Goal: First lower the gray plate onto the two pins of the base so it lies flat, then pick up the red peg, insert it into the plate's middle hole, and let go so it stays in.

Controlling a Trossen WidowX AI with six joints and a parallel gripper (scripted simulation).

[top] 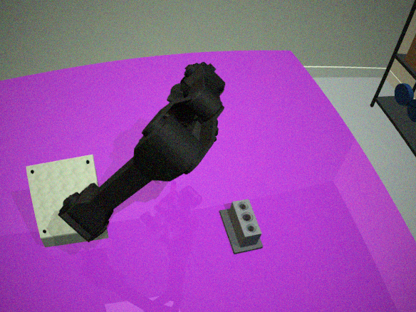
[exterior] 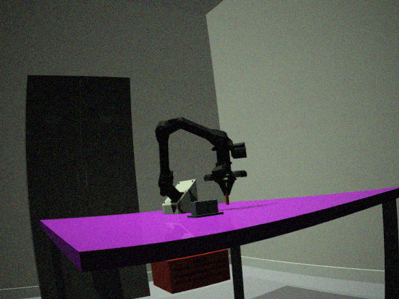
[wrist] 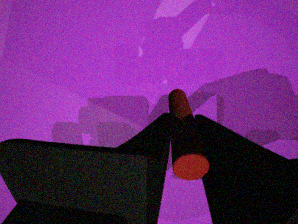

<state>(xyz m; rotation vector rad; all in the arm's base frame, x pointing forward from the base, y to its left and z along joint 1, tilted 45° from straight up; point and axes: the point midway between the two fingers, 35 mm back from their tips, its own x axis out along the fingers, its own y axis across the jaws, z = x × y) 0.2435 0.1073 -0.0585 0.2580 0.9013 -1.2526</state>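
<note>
My gripper tip is 11 cm short of the gray plate, 19 cm to the left of it and 2 cm above it. From my gripper tip the other things lie so: flat base 11 cm ahead, 18 cm to the right, 6 cm below; red peg right at my gripper tip.
</note>
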